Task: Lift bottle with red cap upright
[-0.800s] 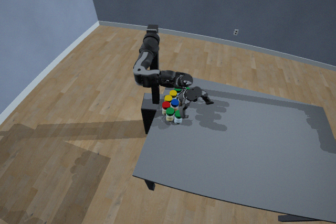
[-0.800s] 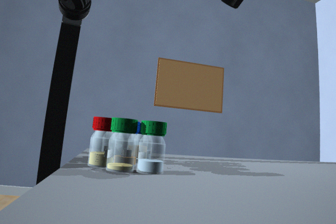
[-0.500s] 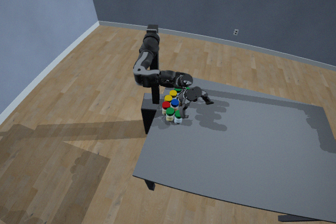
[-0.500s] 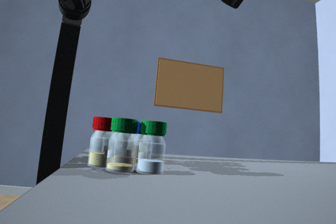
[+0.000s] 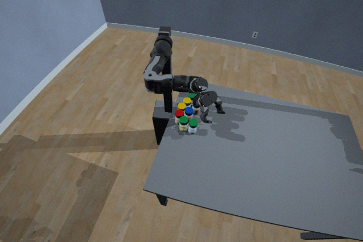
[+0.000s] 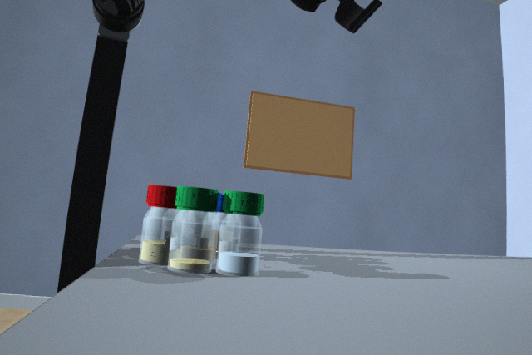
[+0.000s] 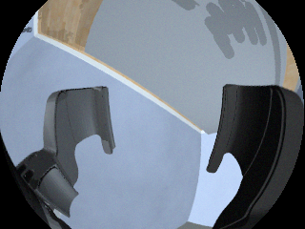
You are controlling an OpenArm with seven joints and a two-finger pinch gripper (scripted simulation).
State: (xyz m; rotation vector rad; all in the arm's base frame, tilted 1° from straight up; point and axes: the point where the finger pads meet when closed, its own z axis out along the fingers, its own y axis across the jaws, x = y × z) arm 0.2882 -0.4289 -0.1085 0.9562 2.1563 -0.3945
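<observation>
Now: hand 180 mm past the red-capped bottle, 190 mm to the right of it and 300 mm above it. From my hand the other things lie so: yellow-capped bottle (160 mm behind, 250 mm to the left, 300 mm below); then green-capped bottle (140 mm behind, 140 mm to the left, 300 mm below).
</observation>
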